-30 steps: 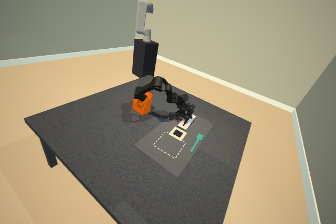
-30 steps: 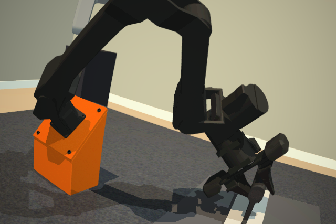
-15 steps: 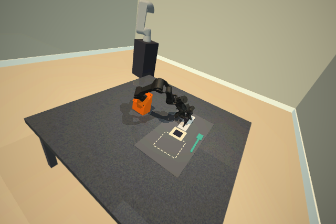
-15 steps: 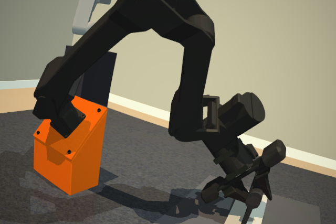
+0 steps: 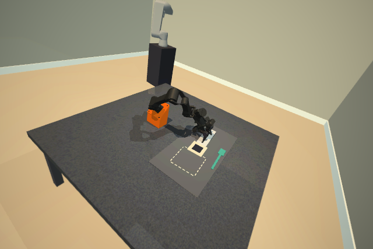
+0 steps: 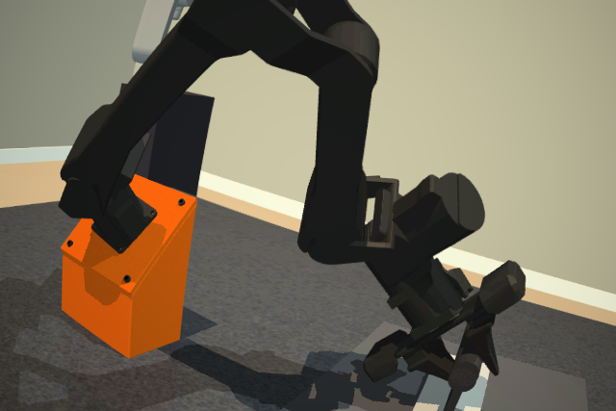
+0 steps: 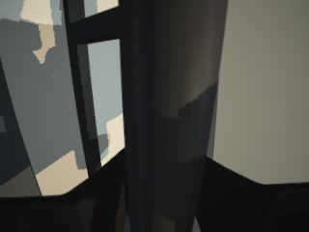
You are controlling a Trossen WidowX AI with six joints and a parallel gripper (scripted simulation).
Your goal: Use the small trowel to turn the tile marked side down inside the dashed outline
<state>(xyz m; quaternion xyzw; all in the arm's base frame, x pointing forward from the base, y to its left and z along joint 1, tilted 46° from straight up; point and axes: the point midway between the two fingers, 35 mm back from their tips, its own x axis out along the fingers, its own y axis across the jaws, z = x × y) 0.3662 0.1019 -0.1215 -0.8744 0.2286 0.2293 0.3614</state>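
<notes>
Now: the cream tile 130 mm to the right of my gripper tip and 50 mm below it. Round my gripper tip: grey mat: 110 mm to the right, 80 mm below, 10 mm ahead; dark handled tool: 20 mm behind, 10 mm to the right, 10 mm below; teal trowel: 140 mm ahead, 60 mm to the right, 50 mm below.
</notes>
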